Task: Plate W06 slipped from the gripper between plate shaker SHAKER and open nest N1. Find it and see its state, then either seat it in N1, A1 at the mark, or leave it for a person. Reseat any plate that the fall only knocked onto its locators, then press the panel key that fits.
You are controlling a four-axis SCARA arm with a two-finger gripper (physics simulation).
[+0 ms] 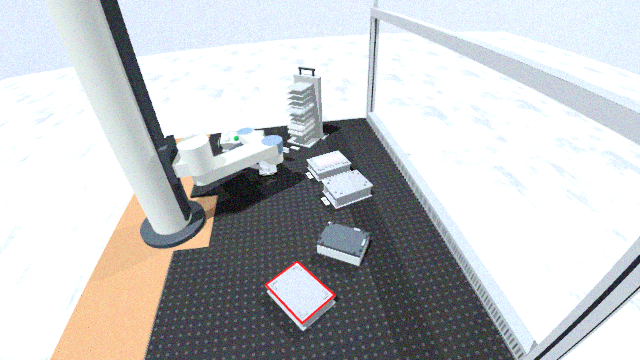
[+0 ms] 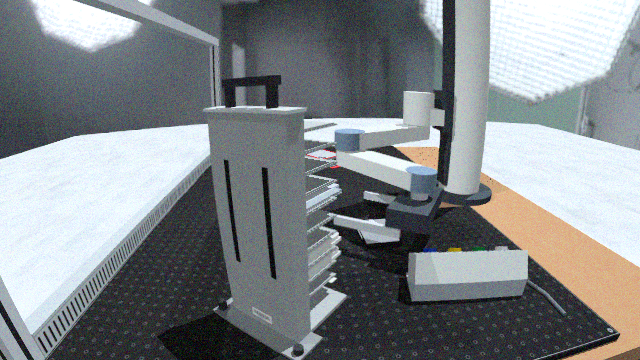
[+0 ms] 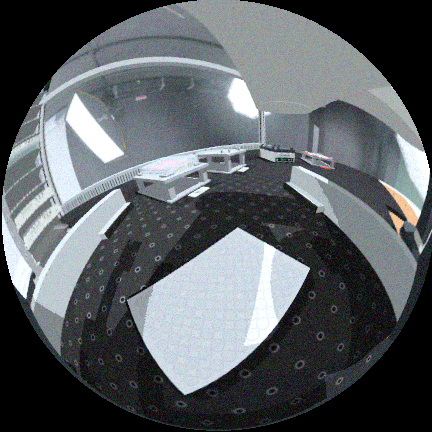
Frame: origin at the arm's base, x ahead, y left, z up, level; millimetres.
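Seen in the pictures: gripper, between the fingertips: (image 2: 350, 206) (image 3: 204, 182); arm's base, origin of its link: (image 1: 174, 224) (image 2: 457, 192).
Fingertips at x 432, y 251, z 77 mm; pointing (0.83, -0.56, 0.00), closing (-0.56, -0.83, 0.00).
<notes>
Pixels of each thing's top centre, then the offset from my fingertips to it. "spot": a spot on its surface instead.
- pale plate, centre of its top: (image 3: 220, 295) (image 2: 376, 230) (image 1: 267, 165) dy +37, dx -58, dz -50 mm
- nest with bare locators, centre of its top: (image 3: 215, 147) (image 1: 347, 180) dy -215, dx +258, dz +2 mm
- pinkish plate, centre of its top: (image 3: 165, 159) (image 1: 329, 157) dy -35, dx +218, dz +3 mm
- dark-topped shaker, a spot on its surface: (image 1: 343, 240) spot: dy -502, dx +181, dz -9 mm
- key panel, centre of its top: (image 2: 472, 247) (image 1: 241, 132) dy +268, dx -181, dz +20 mm
- framed screen with a slotted rail, a spot on its surface: (image 1: 430, 207) spot: dy -391, dx +533, dz -32 mm
A pale plate (image 1: 267, 169) (image 2: 375, 237) (image 3: 215, 310) lies on the dark mat under the arm, turned askew to the gripper. Faint round well outlines show on its face; which side is up and any label I cannot tell. My gripper (image 2: 348, 206) (image 3: 204, 182) is open above the plate, its fingers apart with nothing between them. A nest with bare locators (image 1: 347, 187) (image 3: 222, 154) stands beside a nest bearing a pinkish plate (image 1: 329, 161) (image 3: 170, 165); its exact seating is unclear. The dark-topped shaker (image 1: 343, 240) (image 3: 277, 153) has a green display. The key panel (image 2: 467, 275) shows coloured keys.
A tall plate rack (image 1: 318, 100) (image 2: 255, 200) stands near the arm's outer end. A red-edged stand (image 1: 300, 295) (image 3: 318, 160) is beyond the shaker. The arm's column (image 1: 117, 120) (image 2: 470, 100) rises at the mat's edge. A framed screen with a slotted rail (image 1: 430, 207) runs along the opposite side.
</notes>
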